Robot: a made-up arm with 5 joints.
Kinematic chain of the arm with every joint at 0, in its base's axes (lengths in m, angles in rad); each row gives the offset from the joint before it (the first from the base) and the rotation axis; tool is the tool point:
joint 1: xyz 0 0 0.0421 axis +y
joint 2: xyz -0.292 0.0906 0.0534 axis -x
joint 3: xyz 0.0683 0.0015 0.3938 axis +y
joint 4: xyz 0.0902 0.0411 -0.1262 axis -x
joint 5: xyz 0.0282 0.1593 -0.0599 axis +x
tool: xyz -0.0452 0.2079 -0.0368
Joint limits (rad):
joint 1: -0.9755..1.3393
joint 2: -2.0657..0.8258
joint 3: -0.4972..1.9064
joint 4: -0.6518..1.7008
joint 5: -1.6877..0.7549
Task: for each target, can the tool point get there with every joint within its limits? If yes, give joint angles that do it. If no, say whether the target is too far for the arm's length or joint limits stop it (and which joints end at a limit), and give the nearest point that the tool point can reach.
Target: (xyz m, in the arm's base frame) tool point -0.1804 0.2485 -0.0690
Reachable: yes | joints -0.6667 -0.5436 0.1204 1.1718 0.1179
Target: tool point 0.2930 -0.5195 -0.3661
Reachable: no: joint limits stop it (at a limit: joint 1, joint 3, joint 4, joint 5) | nearest point -0.0405 -0.2508 -0.4463 | short by 0.436 m
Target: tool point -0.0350 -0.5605 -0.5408
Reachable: no: joint limits stop it (at a limit: joint 1, joint 3, joint 4) | nearest point -0.1581 -0.3445 -0.5148 | short by 0.250 m
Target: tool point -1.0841 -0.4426 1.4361
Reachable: no: too far | nearest point -0.5356 -0.1573 0.7308 | short by 0.938 m
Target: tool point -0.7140 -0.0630 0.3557
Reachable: yes | joints -0.0256 -0.4139 1.5627 1.0651 -0.8028
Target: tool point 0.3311 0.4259 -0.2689
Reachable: no: joint limits stop it (at a limit: joint 1, joint 2) | nearest point 0.0716 0.3798 -0.1519 | short by 0.288 m
